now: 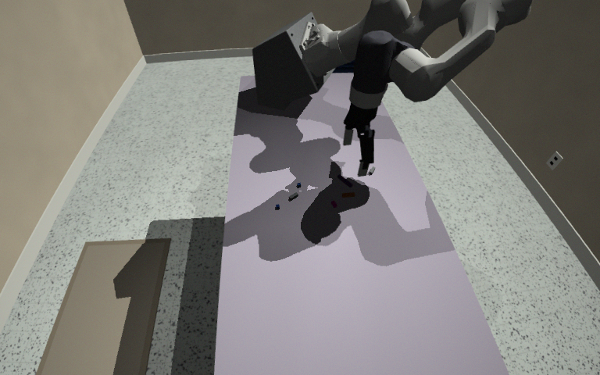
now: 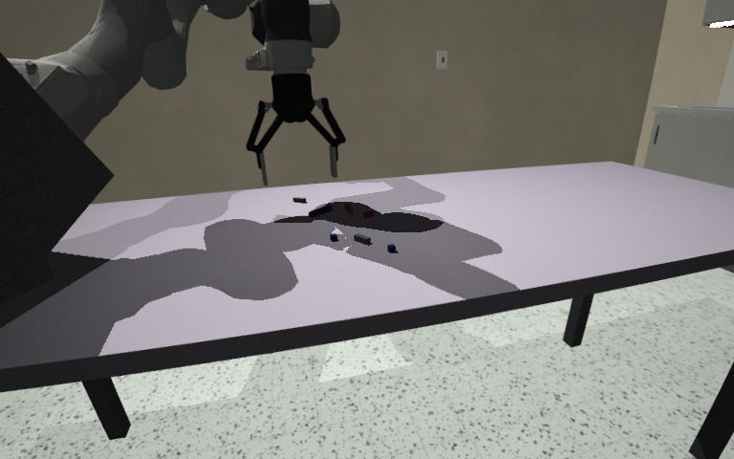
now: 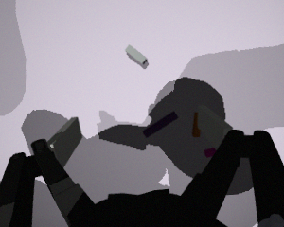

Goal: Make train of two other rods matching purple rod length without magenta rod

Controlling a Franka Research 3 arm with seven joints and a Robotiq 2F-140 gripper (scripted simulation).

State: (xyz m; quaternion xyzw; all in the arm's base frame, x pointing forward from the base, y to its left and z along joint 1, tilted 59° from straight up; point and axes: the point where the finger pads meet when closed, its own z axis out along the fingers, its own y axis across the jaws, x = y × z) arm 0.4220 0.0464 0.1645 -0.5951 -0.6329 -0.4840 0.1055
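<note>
Right now my hand is 40 mm short of the purple rod, 20 mm to the left of it and 70 mm above it. Round my hand: orange rod (100 mm ahead, 10 mm to the right, 70 mm below); then magenta rod (140 mm ahead, 60 mm to the right, 70 mm below).
</note>
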